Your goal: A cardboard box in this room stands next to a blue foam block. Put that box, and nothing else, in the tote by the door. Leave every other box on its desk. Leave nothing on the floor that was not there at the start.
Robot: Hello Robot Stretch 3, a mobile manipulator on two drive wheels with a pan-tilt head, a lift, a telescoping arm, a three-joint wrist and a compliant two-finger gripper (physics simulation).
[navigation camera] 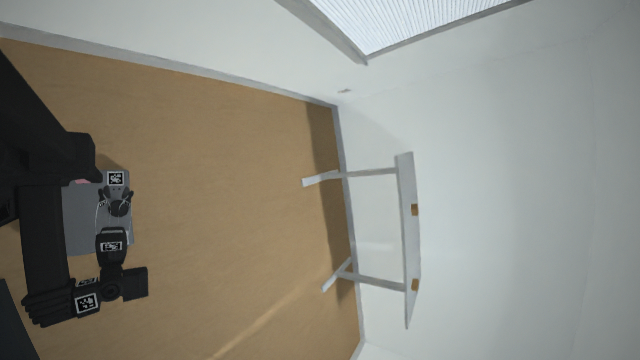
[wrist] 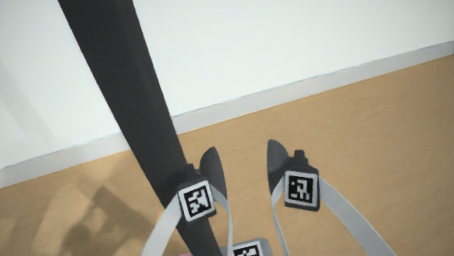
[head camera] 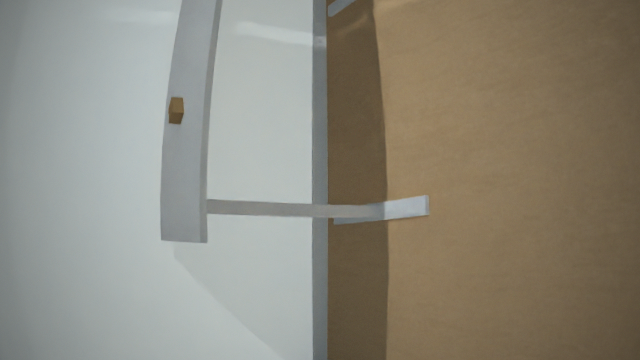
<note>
In view: the gripper (navigation camera: 117, 186).
The gripper is seen too in the wrist view (wrist: 243, 162).
</note>
